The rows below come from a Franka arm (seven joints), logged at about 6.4 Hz.
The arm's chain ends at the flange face. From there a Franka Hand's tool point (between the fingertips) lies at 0.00 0.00 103.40 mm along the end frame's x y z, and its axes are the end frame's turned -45 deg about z.
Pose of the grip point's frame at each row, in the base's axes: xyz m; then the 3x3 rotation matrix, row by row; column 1 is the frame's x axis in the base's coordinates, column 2 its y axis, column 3 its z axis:
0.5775 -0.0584 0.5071; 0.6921 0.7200 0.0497; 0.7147 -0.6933 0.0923; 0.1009 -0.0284 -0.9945
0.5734 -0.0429 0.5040; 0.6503 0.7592 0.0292; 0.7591 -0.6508 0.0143; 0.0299 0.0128 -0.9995
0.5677 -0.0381 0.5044; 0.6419 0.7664 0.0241; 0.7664 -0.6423 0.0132; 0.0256 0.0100 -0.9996
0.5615 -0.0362 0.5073; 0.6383 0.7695 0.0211; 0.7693 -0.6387 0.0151; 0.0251 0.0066 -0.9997
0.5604 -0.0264 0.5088; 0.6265 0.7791 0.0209; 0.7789 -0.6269 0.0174; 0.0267 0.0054 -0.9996
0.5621 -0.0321 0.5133; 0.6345 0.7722 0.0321; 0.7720 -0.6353 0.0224; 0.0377 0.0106 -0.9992
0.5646 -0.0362 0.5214; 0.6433 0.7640 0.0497; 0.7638 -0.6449 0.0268; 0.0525 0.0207 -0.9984
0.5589 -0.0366 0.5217; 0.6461 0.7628 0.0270; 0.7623 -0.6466 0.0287; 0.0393 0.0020 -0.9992
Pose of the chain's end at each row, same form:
0.5724 -0.0679 0.6099; 0.9985 0.0197 0.0497; 0.0151 -0.9956 0.0923; 0.0513 -0.0914 -0.9945
0.5704 -0.0444 0.6073; 0.9967 0.0770 0.0292; 0.0766 -0.9969 0.0143; 0.0302 -0.0121 -0.9995
0.5652 -0.0395 0.6078; 0.9958 0.0880 0.0241; 0.0878 -0.9961 0.0132; 0.0252 -0.0110 -0.9996
0.5593 -0.0378 0.6107; 0.9955 0.0928 0.0211; 0.0923 -0.9956 0.0151; 0.0224 -0.0131 -0.9997
0.5582 -0.0282 0.6122; 0.9939 0.1079 0.0209; 0.1075 -0.9941 0.0174; 0.0227 -0.0151 -0.9996
0.5588 -0.0344 0.6166; 0.9947 0.0974 0.0321; 0.0967 -0.9951 0.0224; 0.0342 -0.0192 -0.9992
0.5595 -0.0390 0.6246; 0.9951 0.0853 0.0497; 0.0841 -0.9961 0.0268; 0.0518 -0.0225 -0.9984
0.5561 -0.0396 0.6250; 0.9962 0.0825 0.0270; 0.0818 -0.9962 0.0287; 0.0292 -0.0264 -0.9992

